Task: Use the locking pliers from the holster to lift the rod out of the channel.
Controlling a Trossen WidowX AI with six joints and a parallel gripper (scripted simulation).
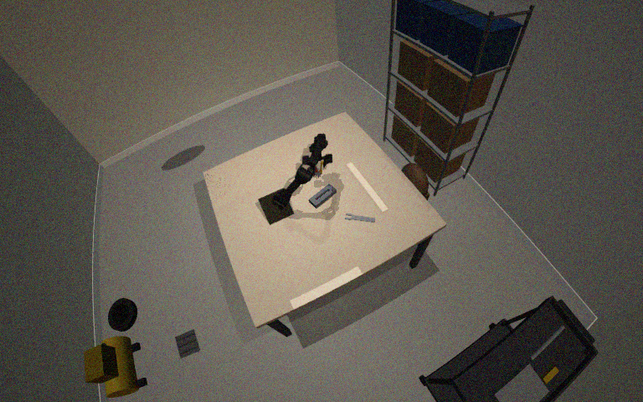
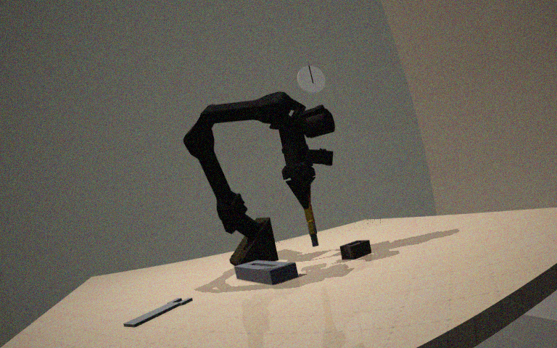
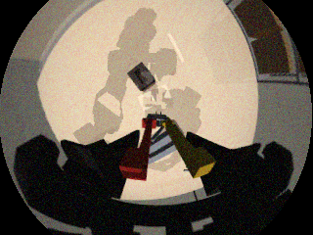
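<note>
The grey channel block is 13 cm below my gripper tip, 12 cm to the right of it and 5 cm behind it. Round my gripper tip: yellow handle (2 cm ahead, 1 cm to the right); dark holster (14 cm below, 11 cm to the left); flat grey forked bar (37 cm to the right, 15 cm below, 4 cm ahead).
</note>
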